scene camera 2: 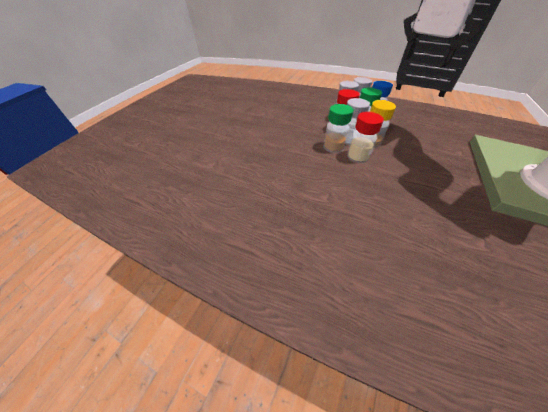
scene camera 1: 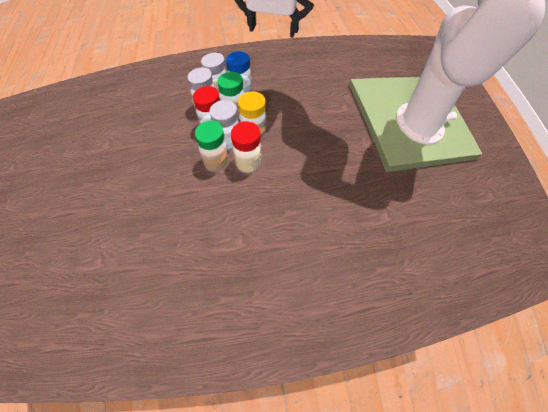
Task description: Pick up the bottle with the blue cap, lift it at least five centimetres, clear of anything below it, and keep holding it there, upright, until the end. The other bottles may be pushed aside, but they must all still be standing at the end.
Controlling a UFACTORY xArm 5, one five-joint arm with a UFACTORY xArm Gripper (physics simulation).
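Frame: origin at the arm's base, x up, y right, z ahead, level; metres.
Seen in the pictures: gripper, fingertip midpoint: (scene camera 2: 424, 62) (scene camera 1: 272, 31); arm's base, link origin: (scene camera 1: 420, 124).
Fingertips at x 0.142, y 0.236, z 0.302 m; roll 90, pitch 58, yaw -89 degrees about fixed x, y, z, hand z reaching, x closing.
Observation:
Offsets run from my fingertips to a thing's top centre.
The bottle with the blue cap {dx -0.062, dy +0.003, dz +0.083 m} (scene camera 1: 238, 63) (scene camera 2: 382, 89) stands upright at the far right corner of the bottle group; its lower part is mostly hidden. Beside it stand a grey-capped bottle {dx -0.062, dy +0.018, dz +0.140 m} (scene camera 1: 213, 63) and a green-capped bottle {dx -0.062, dy -0.066, dz +0.116 m} (scene camera 1: 230, 84) (scene camera 2: 371, 96). A yellow-capped bottle {dx -0.062, dy -0.144, dz +0.087 m} (scene camera 1: 252, 105) (scene camera 2: 383, 110) stands nearer scene camera 1. My gripper (scene camera 1: 272, 32) (scene camera 2: 428, 59) is open and empty. It hangs in the air, apart from the bottles, and shows beyond the far table edge in scene camera 1 and up and right of the blue cap in scene camera 2.
Other upright bottles include a red-capped one {dx -0.062, dy -0.221, dz +0.119 m} (scene camera 1: 246, 137) (scene camera 2: 369, 123) and a green-capped one {dx -0.062, dy -0.196, dz +0.185 m} (scene camera 1: 210, 135) (scene camera 2: 341, 115) at the front. The arm's base stands on a green slab (scene camera 1: 372, 100) (scene camera 2: 500, 165) at the right. A black slatted object (scene camera 2: 425, 82) stands behind the table.

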